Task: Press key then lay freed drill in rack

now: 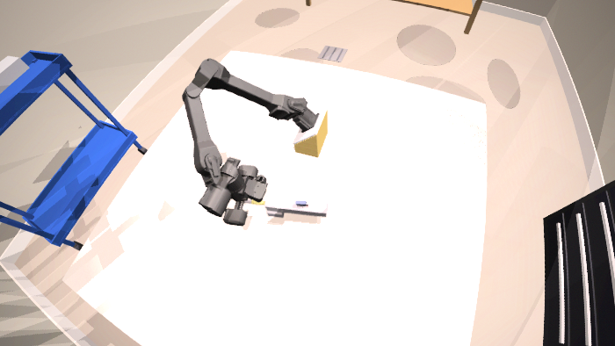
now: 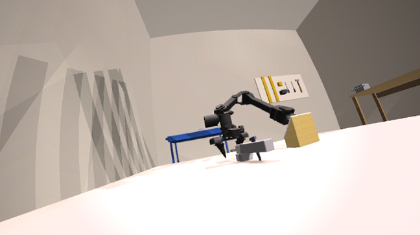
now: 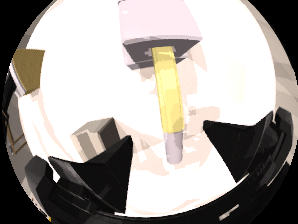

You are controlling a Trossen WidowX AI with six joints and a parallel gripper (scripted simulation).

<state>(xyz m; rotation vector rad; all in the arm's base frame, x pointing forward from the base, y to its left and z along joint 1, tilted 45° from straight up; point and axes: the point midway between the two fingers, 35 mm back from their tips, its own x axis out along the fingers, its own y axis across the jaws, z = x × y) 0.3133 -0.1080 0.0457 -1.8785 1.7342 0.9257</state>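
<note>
My gripper tip is now 10 mm past the yellow drill, 50 mm to the right of it and 30 mm below it. Round my gripper tip: tan rack 70 mm behind, 30 mm to the right; pin 40 mm behind, 170 mm to the left, 30 mm above; grey block 30 mm behind, 150 mm to the left, 20 mm above.
</note>
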